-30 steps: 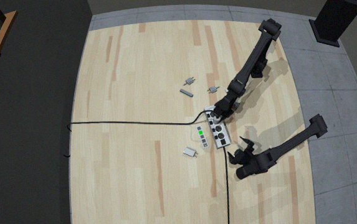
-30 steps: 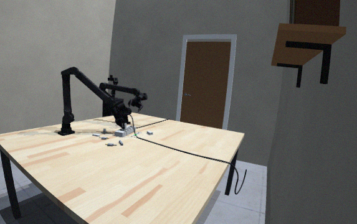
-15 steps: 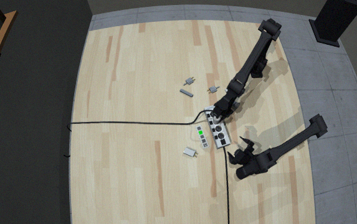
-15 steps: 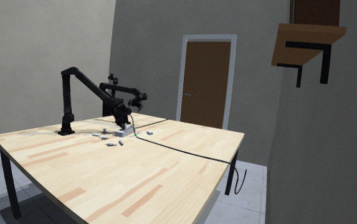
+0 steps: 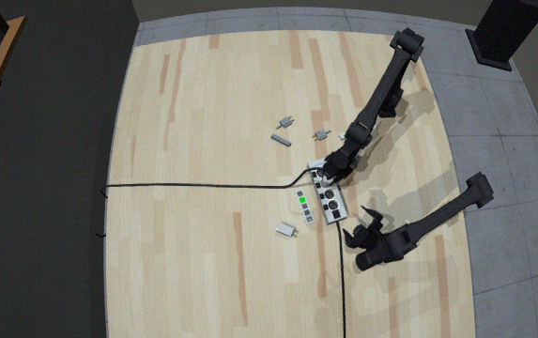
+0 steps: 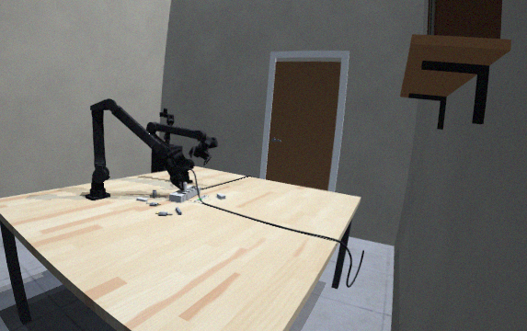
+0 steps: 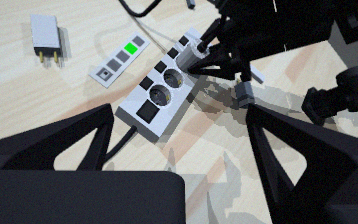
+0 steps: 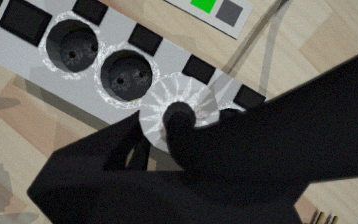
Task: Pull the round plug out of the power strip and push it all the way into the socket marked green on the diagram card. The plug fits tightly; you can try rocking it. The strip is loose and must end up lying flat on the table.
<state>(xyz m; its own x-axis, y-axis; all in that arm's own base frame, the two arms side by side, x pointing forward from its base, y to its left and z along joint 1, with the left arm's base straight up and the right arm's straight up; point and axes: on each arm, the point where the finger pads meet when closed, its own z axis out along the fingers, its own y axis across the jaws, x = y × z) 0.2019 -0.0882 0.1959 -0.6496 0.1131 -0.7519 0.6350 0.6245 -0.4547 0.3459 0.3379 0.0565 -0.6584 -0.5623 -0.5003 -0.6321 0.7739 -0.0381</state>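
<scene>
Right now my right hand is 10 mm to the right of the round white plug and 10 mm below it. The rest, counted from my right hand: diagram card (80 mm ahead, 90 mm to the left, 60 mm below); then grey bar (180 mm ahead, 170 mm to the right, 50 mm below); then white adapter (130 mm ahead, 190 mm to the left, 50 mm below).
</scene>
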